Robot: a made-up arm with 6 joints. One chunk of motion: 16 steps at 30 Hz.
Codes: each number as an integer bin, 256 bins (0 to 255) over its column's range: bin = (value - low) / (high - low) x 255, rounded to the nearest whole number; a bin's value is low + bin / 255 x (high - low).
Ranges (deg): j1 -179.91..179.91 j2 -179.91..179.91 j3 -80..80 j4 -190.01..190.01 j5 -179.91..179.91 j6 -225.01..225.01
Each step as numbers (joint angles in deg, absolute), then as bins.
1 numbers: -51.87 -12.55 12.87 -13.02 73.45 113.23
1 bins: 91 119 148 119 180 192
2 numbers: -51.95 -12.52 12.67 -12.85 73.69 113.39
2 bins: 91 119 148 119 180 192
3 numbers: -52.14 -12.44 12.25 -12.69 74.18 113.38
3 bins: 91 119 147 119 180 192
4 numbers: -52.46 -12.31 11.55 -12.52 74.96 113.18
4 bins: 90 119 146 119 181 192
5 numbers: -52.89 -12.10 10.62 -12.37 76.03 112.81
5 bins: 90 119 144 119 181 191
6 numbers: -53.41 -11.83 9.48 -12.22 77.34 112.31
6 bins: 90 119 143 119 182 191
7 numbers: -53.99 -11.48 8.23 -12.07 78.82 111.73
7 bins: 89 119 141 119 183 191
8 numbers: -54.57 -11.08 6.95 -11.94 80.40 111.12
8 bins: 89 120 139 119 184 190
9 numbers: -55.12 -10.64 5.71 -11.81 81.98 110.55
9 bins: 88 120 137 120 186 190
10 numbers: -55.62 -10.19 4.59 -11.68 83.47 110.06
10 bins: 88 120 135 120 187 190
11 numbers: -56.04 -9.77 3.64 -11.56 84.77 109.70
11 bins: 88 121 133 120 188 190
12 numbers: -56.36 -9.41 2.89 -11.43 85.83 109.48
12 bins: 88 121 132 120 188 190
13 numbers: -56.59 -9.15 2.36 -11.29 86.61 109.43
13 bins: 87 121 131 120 189 190
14 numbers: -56.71 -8.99 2.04 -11.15 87.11 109.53
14 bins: 87 121 131 120 189 190
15 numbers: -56.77 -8.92 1.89 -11.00 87.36 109.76
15 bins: 87 121 131 120 189 190
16 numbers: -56.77 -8.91 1.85 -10.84 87.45 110.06
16 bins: 87 121 130 120 189 190
